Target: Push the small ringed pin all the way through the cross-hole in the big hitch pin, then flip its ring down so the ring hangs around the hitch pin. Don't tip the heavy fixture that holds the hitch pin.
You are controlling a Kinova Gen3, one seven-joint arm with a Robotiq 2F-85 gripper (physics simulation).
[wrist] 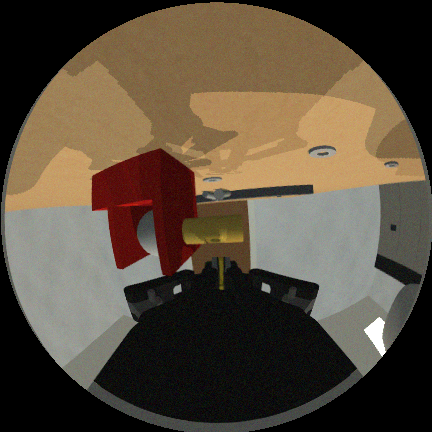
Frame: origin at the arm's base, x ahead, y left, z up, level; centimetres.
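Where they show: gripper, between the fingertips: (220, 264).
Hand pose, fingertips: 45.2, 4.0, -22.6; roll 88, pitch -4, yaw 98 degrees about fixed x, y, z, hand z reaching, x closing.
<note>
Each offset is from my fingertips to the top centre of the thing, as dx, dy, dz. "spot": to the spot under its first point. Level surfaces: height alone.
The big hitch pin {spot: -3.1, -0.8, -4.4} (212, 230) is a yellow-gold cylinder standing out sideways from the red fixture {+0.6, -4.7, -1.7} (173, 215). Its cross-hole shows as a small dark oval near the cylinder's edge on the gripper side. A rounded grey part {spot: -2.8, -6.7, -4.6} (146, 233) shows between the fixture's two red legs. My gripper (220, 264) is shut on a thin yellow-gold piece, which looks like the small ringed pin {spot: -1.1, -0.2, +1.5} (221, 280), seen edge-on. It is close to the hitch pin with a gap between them in the view, roughly in line with the hole. The ring's shape and the pin's tip cannot be made out.
A dark bar {+30.3, +9.2, -8.6} (270, 191) and a small grey part {+23.3, +5.2, -8.3} (216, 194) lie beyond the hitch pin. Grey washers {-6.6, +9.7, -10.8} (322, 151) {-12.3, +22.0, -10.8} (391, 164) {+8.3, +0.8, -10.8} (212, 179) lie on the wooden table top {dz -11.1} (280, 115). A brown panel (242, 254) stands behind the hitch pin.
</note>
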